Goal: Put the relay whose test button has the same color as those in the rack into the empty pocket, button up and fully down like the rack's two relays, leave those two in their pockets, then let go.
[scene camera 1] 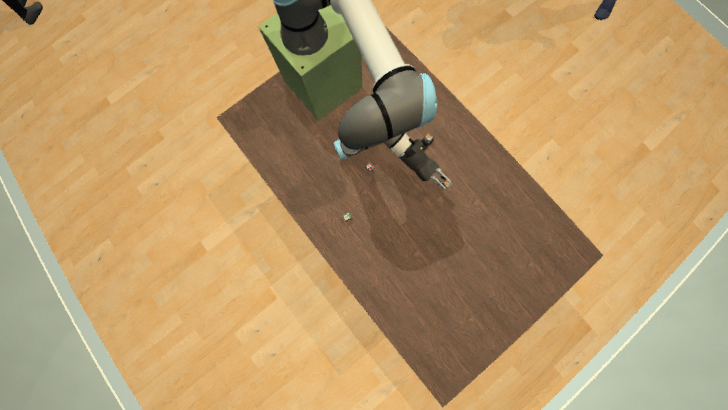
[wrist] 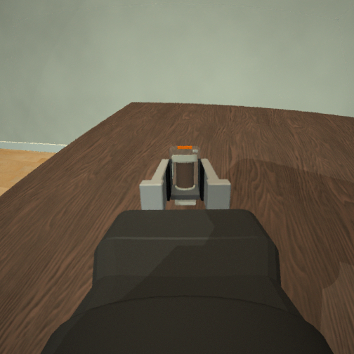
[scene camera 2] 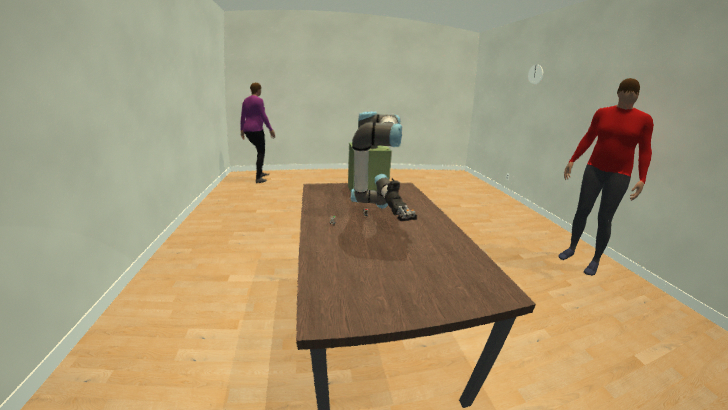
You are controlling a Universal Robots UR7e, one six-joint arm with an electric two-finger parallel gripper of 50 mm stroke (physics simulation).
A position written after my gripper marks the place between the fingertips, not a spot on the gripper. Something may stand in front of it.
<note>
In view: my gripper (scene camera 1: 446,185).
My gripper is seen too in the wrist view (wrist: 184,171).
</note>
